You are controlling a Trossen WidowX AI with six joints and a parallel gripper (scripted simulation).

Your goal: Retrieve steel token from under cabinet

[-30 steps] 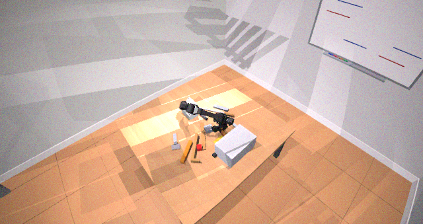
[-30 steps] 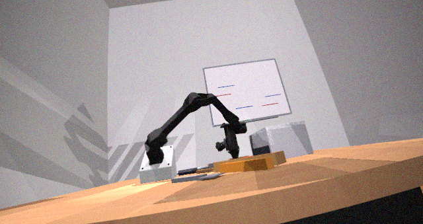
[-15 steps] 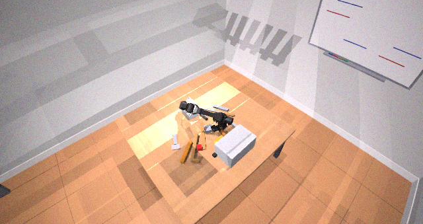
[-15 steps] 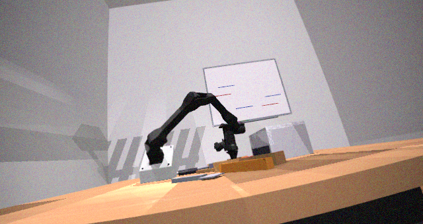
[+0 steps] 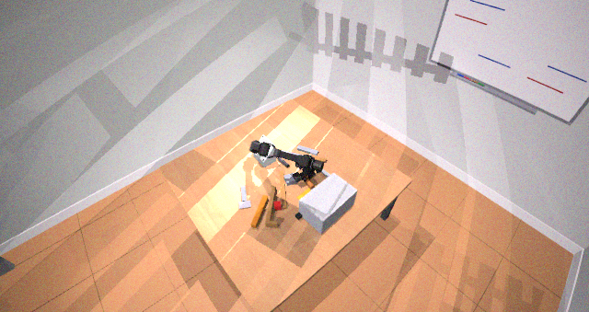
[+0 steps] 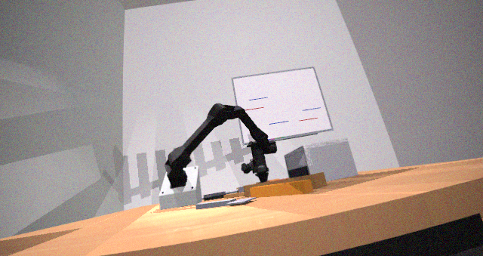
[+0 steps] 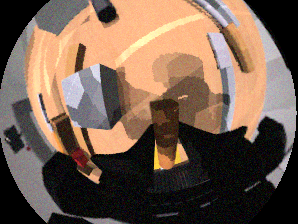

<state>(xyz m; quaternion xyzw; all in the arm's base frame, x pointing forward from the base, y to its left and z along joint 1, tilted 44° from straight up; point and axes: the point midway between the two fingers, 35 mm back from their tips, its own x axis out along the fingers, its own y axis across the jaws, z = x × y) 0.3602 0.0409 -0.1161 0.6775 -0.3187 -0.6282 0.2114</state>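
My gripper tip is 8 cm to the left of the grey block, 7 cm past it and 1 cm below it. The rest, counted from my gripper tip: thin wooden stick: 17 cm to the right, 5 cm behind; then red block: 27 cm to the right, 4 cm ahead, 1 cm above; then grey bar: 22 cm behind, 19 cm to the left.
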